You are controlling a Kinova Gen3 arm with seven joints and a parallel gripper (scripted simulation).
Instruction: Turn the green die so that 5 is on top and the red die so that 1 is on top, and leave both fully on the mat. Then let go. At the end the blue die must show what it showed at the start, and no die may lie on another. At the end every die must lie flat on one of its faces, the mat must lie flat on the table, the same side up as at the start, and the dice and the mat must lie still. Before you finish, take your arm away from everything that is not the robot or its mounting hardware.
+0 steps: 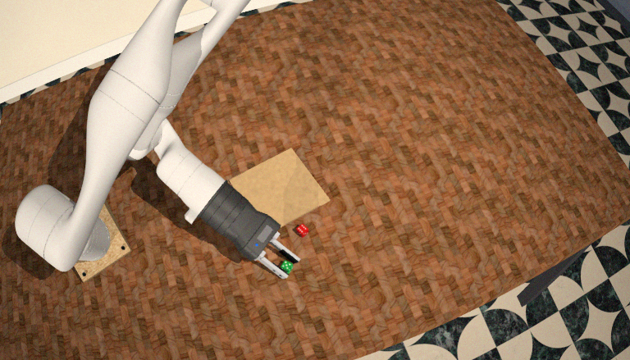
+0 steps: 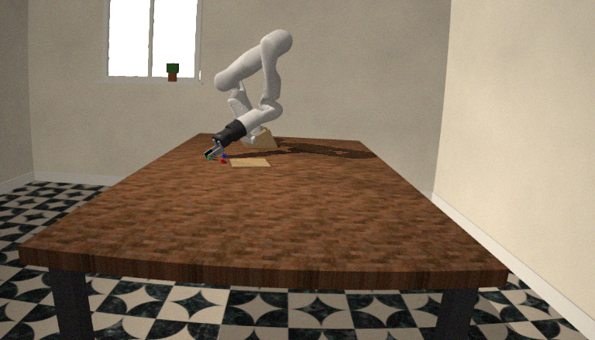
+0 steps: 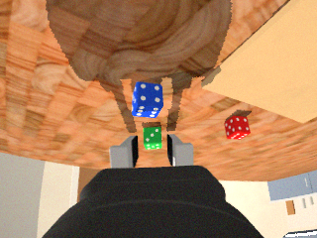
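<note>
My gripper is now 1 cm above the green die. Also, from my hand: tan mat: 15 cm to the left, 6 cm ahead, 2 cm below; red die: 6 cm ahead, 5 cm to the left, 1 cm below; blue die: 5 cm to the left, 3 cm behind, 1 cm below.
</note>
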